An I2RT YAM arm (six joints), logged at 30 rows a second.
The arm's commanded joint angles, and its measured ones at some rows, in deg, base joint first. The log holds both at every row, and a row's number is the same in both.
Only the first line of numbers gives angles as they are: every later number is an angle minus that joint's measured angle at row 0.
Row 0, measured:
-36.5, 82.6, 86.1, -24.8, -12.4, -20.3
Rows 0 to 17, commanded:
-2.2, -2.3, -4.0, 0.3, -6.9, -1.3
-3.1, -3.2, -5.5, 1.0, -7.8, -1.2
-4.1, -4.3, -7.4, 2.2, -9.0, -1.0
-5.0, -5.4, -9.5, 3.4, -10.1, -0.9
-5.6, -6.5, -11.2, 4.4, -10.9, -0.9
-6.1, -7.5, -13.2, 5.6, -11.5, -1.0
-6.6, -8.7, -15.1, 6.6, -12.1, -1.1
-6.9, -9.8, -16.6, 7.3, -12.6, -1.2
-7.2, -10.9, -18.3, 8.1, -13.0, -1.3
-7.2, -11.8, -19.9, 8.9, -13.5, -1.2
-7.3, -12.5, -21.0, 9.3, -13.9, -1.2
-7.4, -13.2, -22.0, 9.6, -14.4, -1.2
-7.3, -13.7, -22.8, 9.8, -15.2, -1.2
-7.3, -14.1, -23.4, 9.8, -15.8, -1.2
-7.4, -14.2, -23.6, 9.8, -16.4, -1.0
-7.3, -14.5, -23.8, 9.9, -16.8, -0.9
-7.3, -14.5, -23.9, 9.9, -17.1, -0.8
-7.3, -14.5, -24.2, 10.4, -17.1, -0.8
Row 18, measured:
-7.1, -13.6, -23.2, 8.0, -14.4, -0.3
